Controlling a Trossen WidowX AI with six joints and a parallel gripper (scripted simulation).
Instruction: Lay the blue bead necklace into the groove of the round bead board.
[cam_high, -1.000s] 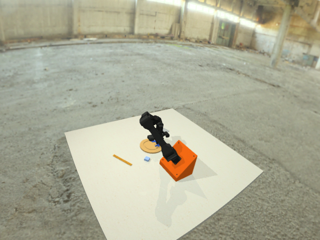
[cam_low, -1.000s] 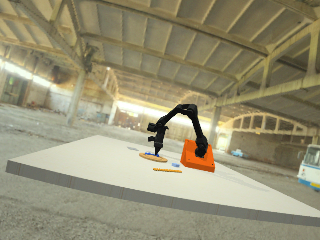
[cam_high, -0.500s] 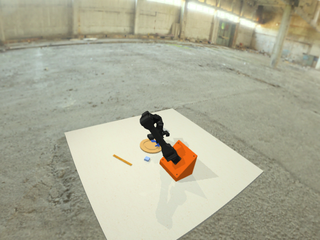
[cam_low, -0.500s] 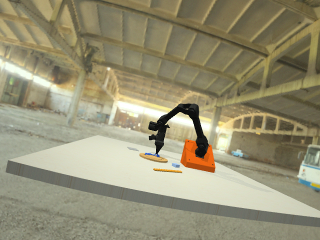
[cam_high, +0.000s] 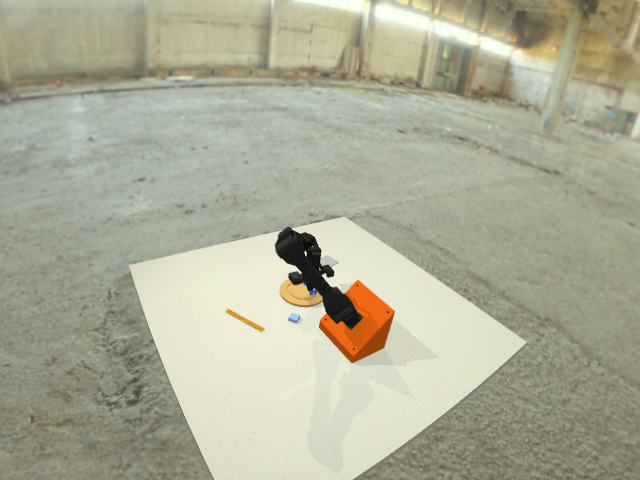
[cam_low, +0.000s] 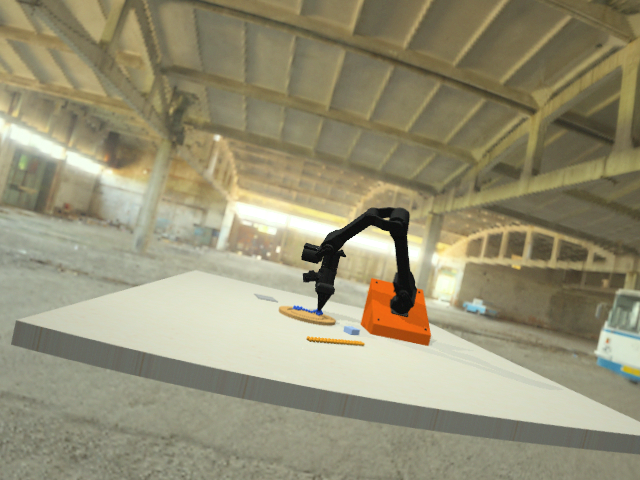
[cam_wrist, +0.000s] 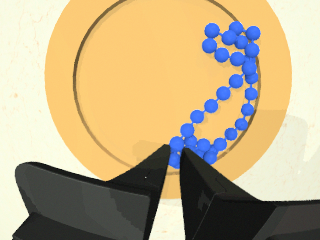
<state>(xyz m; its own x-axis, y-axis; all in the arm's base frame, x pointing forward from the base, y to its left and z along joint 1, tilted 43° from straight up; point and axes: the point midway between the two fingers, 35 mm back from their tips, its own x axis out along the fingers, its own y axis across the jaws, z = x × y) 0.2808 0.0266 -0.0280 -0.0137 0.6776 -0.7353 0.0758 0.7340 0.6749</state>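
My gripper tip is now 4 cm short of the round tan bead board, 1 cm to the right of it and 2 cm above it. The rest, counted from my gripper tip: flat grey tile 20 cm ahead, 22 cm to the right, 3 cm below; then small light-blue block 10 cm behind, 13 cm to the left, 2 cm below.
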